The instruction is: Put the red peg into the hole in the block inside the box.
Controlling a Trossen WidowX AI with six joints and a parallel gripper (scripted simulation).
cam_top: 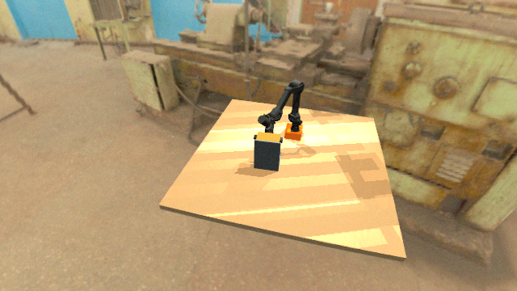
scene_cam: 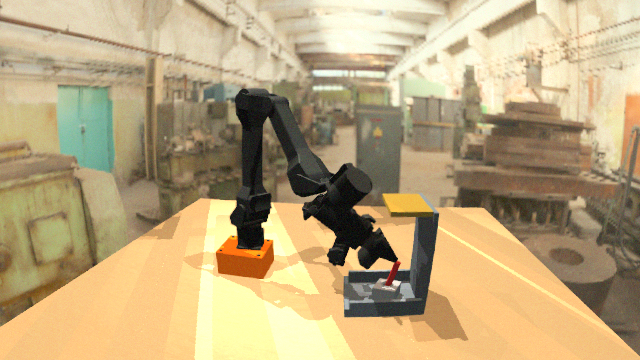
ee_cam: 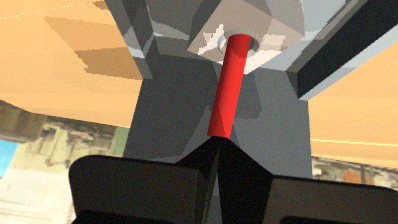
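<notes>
Now: the red peg 4 cm below my gripper tip and 1 cm behind it. From my gripper tip the other things lie so: yellow roof: 12 cm above, 1 cm to the left, 1 cm ahead; then box back wall: 6 cm ahead, 2 cm above.
</notes>
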